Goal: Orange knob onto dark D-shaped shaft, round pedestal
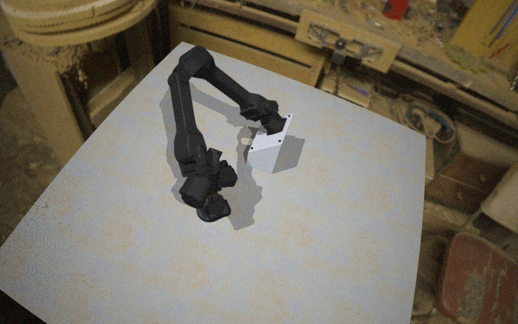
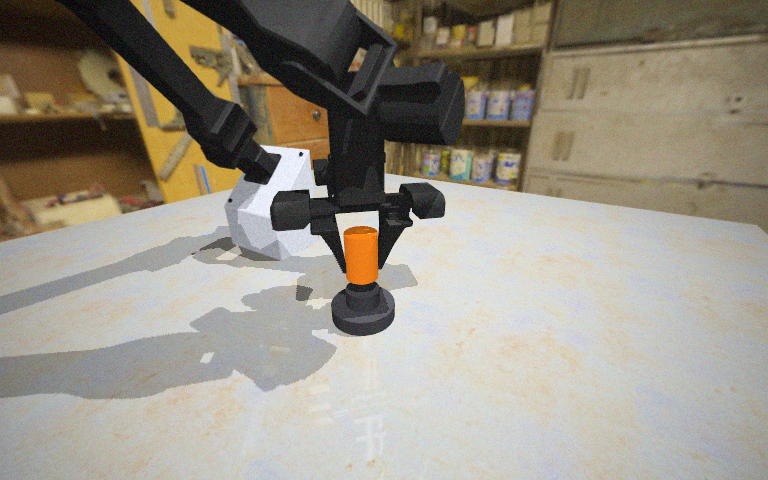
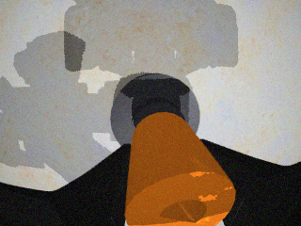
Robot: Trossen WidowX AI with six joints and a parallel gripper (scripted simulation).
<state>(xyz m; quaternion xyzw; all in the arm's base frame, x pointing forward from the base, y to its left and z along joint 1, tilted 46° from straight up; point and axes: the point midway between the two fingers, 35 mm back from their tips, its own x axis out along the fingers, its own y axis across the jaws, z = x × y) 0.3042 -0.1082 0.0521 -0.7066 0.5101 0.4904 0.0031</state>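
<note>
The orange knob lies 20 mm above my gripper tip. The rest, counted from my gripper tip: dark round pedestal (40 mm below).
</note>
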